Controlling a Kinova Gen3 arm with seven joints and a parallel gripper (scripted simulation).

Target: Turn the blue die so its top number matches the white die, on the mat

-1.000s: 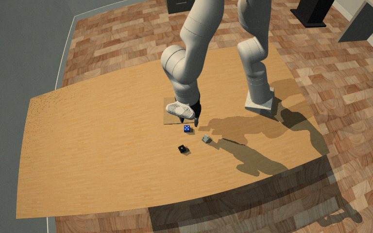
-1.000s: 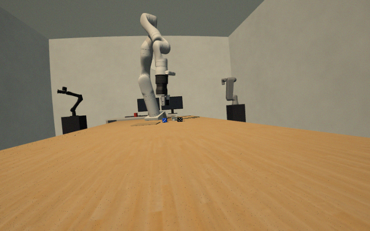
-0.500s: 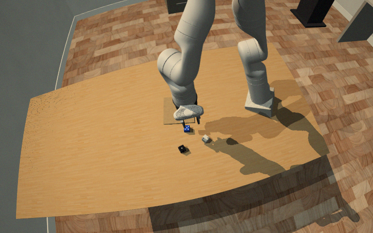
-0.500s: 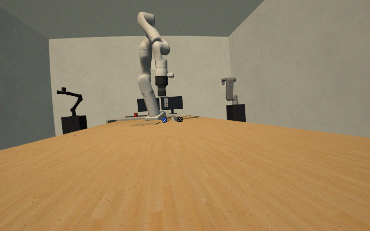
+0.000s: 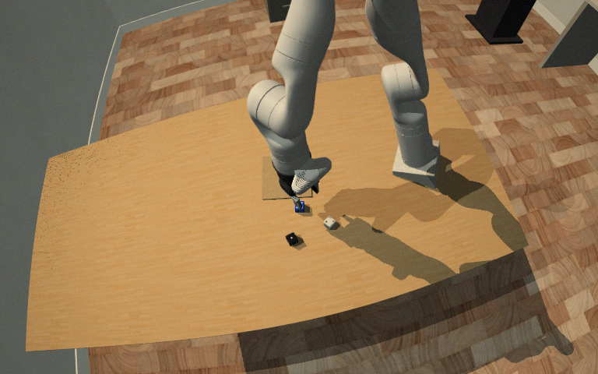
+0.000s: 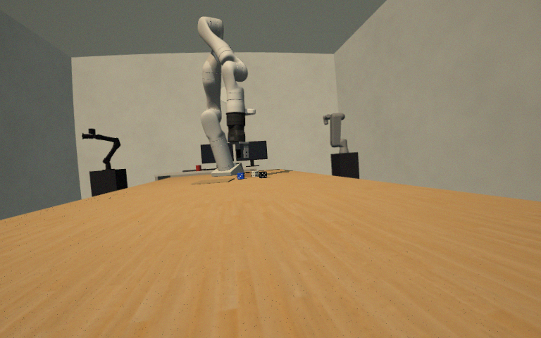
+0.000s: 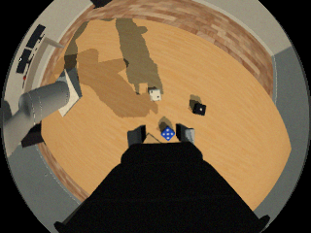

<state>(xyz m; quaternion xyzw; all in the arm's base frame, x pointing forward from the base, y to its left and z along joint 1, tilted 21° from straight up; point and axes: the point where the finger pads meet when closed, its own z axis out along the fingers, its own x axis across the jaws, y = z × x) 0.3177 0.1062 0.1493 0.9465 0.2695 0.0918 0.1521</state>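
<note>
My hand is 20 mm short of the blue die, 10 mm to the left of it and 90 mm above it. Round my hand: tan mat: 40 mm ahead, 120 mm to the right, 100 mm below; black die: 60 mm ahead, 70 mm to the left, 90 mm below; white die: 50 mm behind, 50 mm to the left, 90 mm below.
</note>
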